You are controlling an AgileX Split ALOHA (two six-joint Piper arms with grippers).
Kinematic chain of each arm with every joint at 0, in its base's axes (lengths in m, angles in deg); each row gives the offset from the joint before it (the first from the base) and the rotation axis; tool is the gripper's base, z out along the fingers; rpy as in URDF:
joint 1: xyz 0 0 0.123 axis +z
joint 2: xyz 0 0 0 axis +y
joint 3: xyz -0.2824 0 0.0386 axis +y
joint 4: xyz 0.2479 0 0.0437 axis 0.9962 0 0.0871
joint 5: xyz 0 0 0 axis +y
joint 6: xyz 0.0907 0 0.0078 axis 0.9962 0 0.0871
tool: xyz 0 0 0 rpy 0 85 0
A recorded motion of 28 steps. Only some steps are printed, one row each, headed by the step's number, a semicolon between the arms.
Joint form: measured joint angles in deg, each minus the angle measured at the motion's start. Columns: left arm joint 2, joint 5, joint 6, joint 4, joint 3, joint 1; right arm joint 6, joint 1, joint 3, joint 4, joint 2, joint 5.
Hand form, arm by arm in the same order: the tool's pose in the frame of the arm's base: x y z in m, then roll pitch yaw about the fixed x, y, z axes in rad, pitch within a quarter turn. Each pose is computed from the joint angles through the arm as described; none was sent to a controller.
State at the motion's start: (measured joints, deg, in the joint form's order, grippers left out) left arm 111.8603 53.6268 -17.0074 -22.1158 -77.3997 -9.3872; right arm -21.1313 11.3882 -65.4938 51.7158 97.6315 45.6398
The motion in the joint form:
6: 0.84 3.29 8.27 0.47 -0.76 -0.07; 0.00 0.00 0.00 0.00 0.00 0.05
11: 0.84 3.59 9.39 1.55 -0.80 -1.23; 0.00 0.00 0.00 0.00 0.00 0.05
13: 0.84 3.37 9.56 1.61 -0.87 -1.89; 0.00 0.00 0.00 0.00 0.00 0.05
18: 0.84 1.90 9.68 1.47 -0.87 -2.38; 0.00 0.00 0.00 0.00 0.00 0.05
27: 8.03 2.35 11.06 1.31 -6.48 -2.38; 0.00 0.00 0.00 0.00 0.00 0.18
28: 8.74 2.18 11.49 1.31 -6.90 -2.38; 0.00 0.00 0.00 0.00 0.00 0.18
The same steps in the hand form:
6: 0.3719 -0.0905 0.1779 -2.8142 -0.0208 -2.9594; 0.3301 0.1187 0.2380 2.4177 0.3116 3.0328
11: 0.3696 -0.0967 0.1776 -2.8299 -0.0135 -3.0089; 0.3301 0.1187 0.2380 2.4177 0.3116 3.0328
13: 0.3691 -0.1009 0.1779 -2.8299 -0.0076 -3.0226; 0.3301 0.1187 0.2380 2.4177 0.3116 3.0328
18: 0.3705 -0.1042 0.1780 -2.8245 0.0166 -3.0240; 0.3301 0.1187 0.2380 2.4177 0.3116 3.0328
27: 0.3936 -0.1094 0.1515 -2.8317 -0.0104 -3.0480; 0.3299 0.1188 0.2380 2.4174 0.3101 3.0343
28: 0.3956 -0.1098 0.1482 -2.8328 -0.0101 -3.0542; 0.3299 0.1188 0.2380 2.4174 0.3101 3.0343

